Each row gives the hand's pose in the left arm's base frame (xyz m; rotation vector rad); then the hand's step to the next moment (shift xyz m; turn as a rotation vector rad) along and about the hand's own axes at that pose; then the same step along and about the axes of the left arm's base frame.
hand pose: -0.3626 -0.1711 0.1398 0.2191 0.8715 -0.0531
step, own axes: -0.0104 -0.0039 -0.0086 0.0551 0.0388 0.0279
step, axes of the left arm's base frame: -0.0137 -0.0024 0.0019 0.0617 0.0343 -0.0182
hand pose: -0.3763 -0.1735 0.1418 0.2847 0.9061 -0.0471
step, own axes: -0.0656 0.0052 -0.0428 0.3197 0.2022 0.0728
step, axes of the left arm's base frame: -0.0727 0.0111 0.0275 0.2861 0.2005 -0.1623
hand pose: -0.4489 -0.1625 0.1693 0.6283 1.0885 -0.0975
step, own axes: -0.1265 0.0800 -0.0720 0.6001 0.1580 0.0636
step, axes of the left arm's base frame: -0.0879 0.0749 0.1194 0.3962 0.2322 -0.4222
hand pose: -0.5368 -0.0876 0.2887 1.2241 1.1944 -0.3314
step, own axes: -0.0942 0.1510 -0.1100 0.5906 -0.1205 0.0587
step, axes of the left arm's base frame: 0.0180 0.1148 0.1740 0.1806 0.1270 -0.5640
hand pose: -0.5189 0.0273 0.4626 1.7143 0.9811 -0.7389
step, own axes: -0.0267 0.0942 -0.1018 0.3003 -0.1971 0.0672
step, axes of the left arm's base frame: 0.0724 0.0715 0.0980 -0.0279 0.0544 -0.3603
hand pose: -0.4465 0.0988 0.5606 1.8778 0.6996 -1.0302
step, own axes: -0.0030 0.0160 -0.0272 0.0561 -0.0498 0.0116
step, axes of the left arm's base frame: 0.0213 0.0161 0.0171 -0.0149 0.0172 -0.0724
